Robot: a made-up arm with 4 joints.
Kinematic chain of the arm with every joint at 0, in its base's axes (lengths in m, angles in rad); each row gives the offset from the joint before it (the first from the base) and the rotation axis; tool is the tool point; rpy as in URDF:
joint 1: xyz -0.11 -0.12 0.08 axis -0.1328 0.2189 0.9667
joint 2: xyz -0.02 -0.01 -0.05 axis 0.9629 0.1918 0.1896
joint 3: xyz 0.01 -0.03 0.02 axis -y
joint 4: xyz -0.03 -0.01 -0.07 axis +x
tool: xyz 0 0.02 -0.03 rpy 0.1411 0.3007 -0.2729
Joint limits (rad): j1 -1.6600..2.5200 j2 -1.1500..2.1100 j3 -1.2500..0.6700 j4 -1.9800..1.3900
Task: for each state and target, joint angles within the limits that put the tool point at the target. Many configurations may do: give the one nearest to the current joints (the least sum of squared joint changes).
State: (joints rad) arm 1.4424 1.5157 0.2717 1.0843
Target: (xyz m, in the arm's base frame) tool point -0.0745 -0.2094 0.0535
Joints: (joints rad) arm 2.1485 1.2551 -0.4209 0.8381
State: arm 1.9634 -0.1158 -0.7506 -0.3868
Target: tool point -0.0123 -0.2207 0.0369
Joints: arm 2.0459 0.1453 -0.8480 -0.8382
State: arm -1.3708 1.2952 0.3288 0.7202
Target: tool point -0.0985 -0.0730 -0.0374
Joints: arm -0.8802 0.5984 0.0738 0.2864
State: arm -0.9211 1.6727 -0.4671 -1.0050
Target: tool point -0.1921 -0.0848 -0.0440
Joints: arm -0.3666 1.3141 -0.5465 -1.1489
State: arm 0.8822 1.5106 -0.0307 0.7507
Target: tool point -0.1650 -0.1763 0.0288
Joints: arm 1.1292 1.2225 -0.0780 0.9647
